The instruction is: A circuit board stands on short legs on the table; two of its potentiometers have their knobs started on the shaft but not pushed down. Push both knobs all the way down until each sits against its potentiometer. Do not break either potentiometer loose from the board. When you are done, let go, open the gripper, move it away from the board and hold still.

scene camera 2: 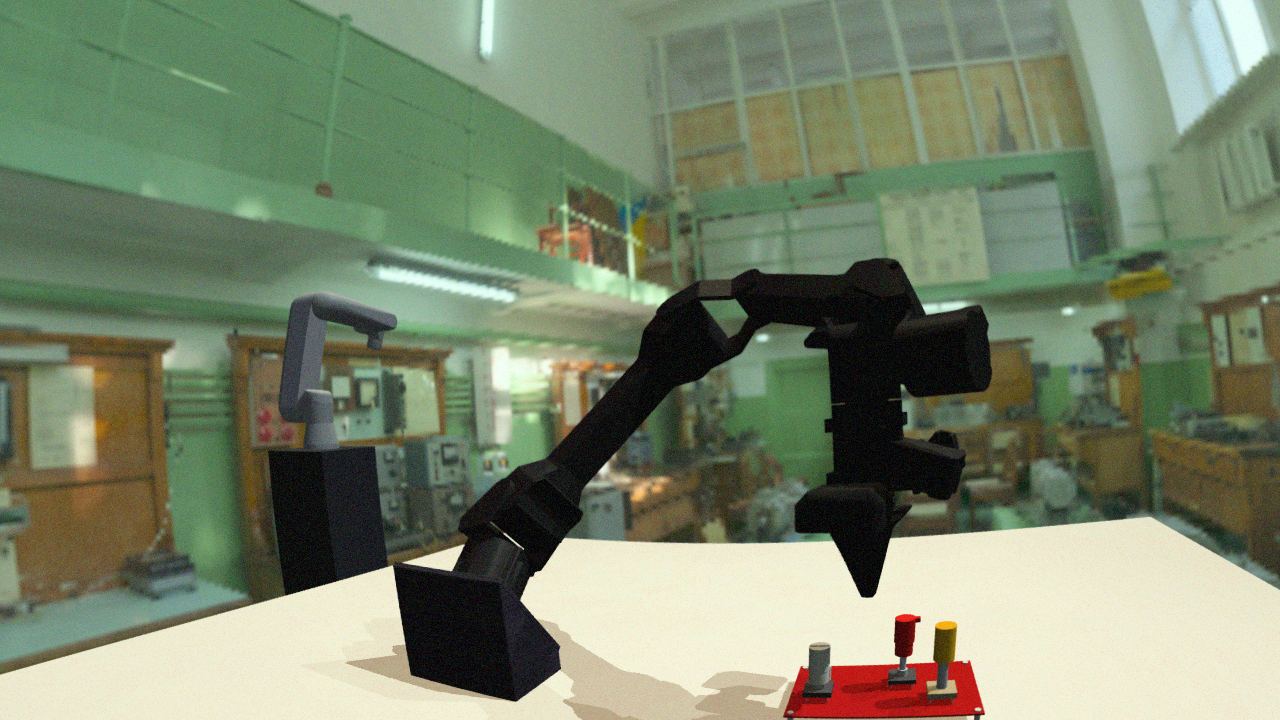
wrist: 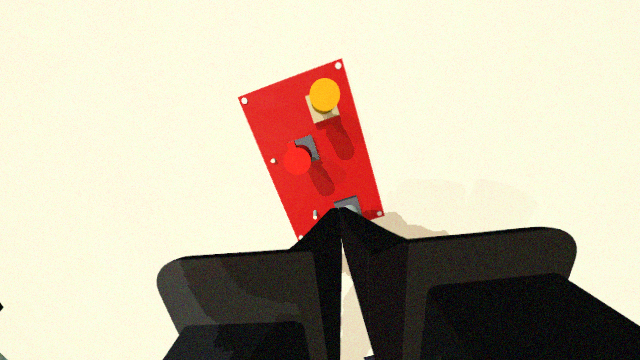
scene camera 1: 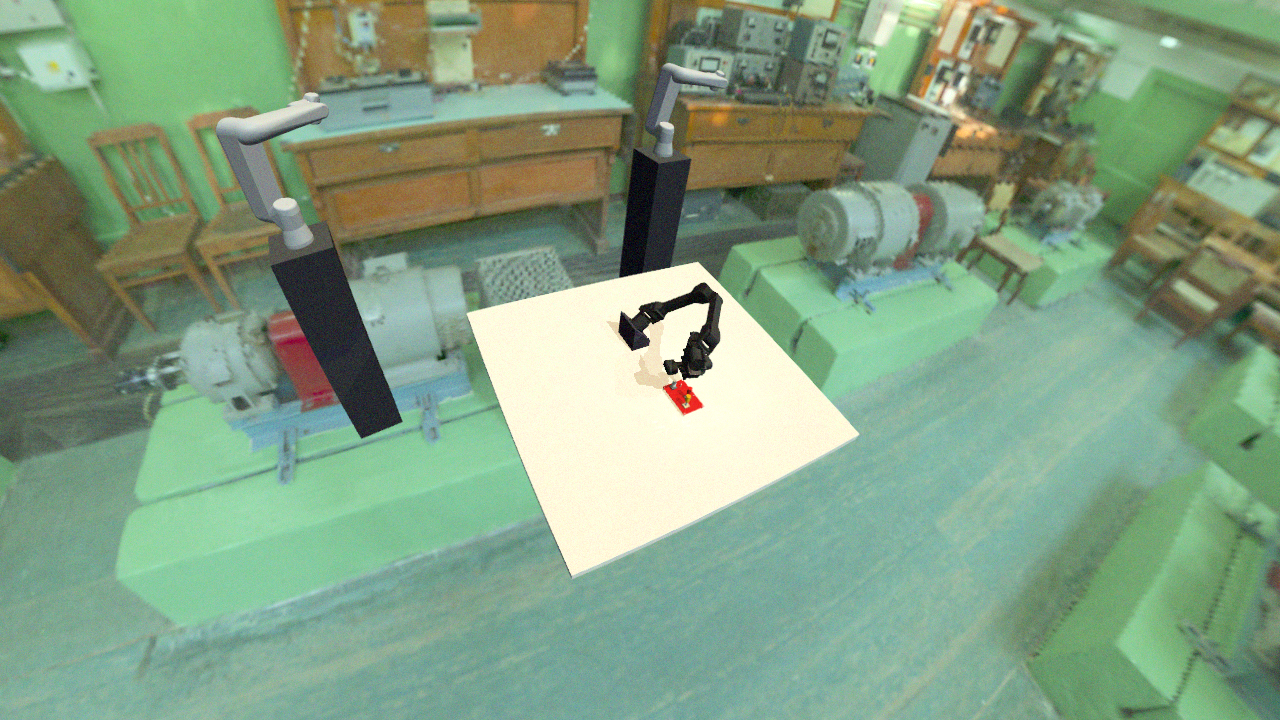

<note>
The gripper [scene camera 2: 868, 596] is shut and holds nothing. Also in view: a red knob [scene camera 2: 904, 635].
The gripper also shows in the wrist view [wrist: 338, 215]. The red knob also shows in the wrist view [wrist: 297, 160].
</note>
